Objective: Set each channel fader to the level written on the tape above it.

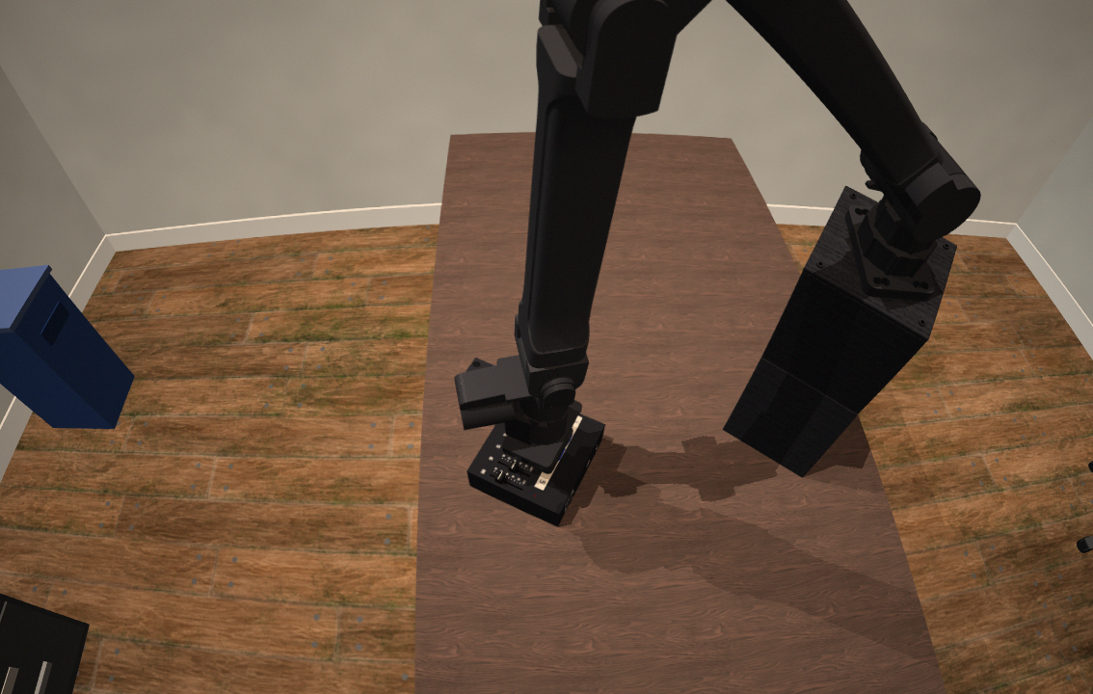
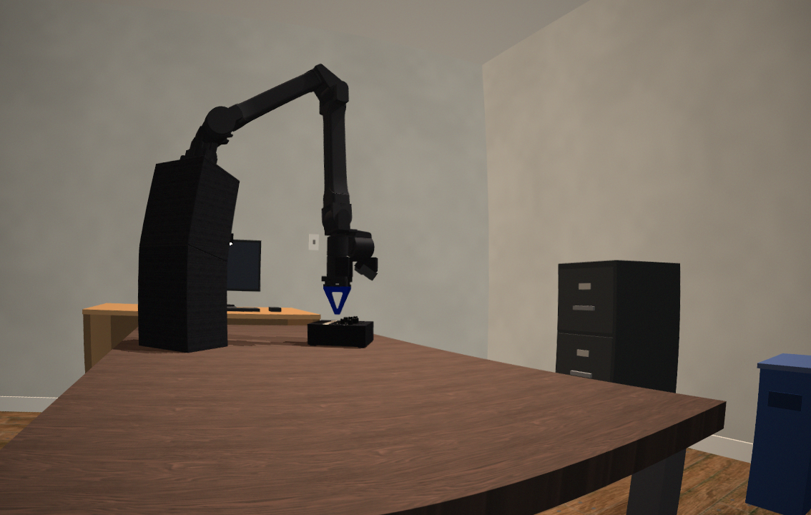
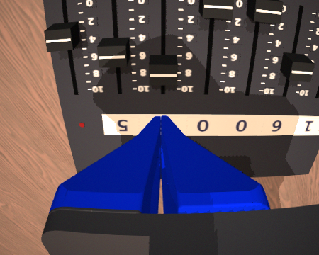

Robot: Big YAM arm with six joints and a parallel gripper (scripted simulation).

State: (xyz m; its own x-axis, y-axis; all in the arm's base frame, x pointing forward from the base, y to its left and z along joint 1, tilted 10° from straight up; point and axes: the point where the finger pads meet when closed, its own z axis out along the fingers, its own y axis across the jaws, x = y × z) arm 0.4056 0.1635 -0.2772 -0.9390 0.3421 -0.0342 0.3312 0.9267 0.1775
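The fader 5 is 2 cm below my hand, 2 cm ahead of it and 1 cm to the right of it. The rest, counted from my hand: fader 4: 4 cm to the right, 4 cm ahead, 2 cm below; fader 6: 4 cm ahead, 2 cm below, 1 cm to the left; master fader: 5 cm ahead, 3 cm to the left, 2 cm below.
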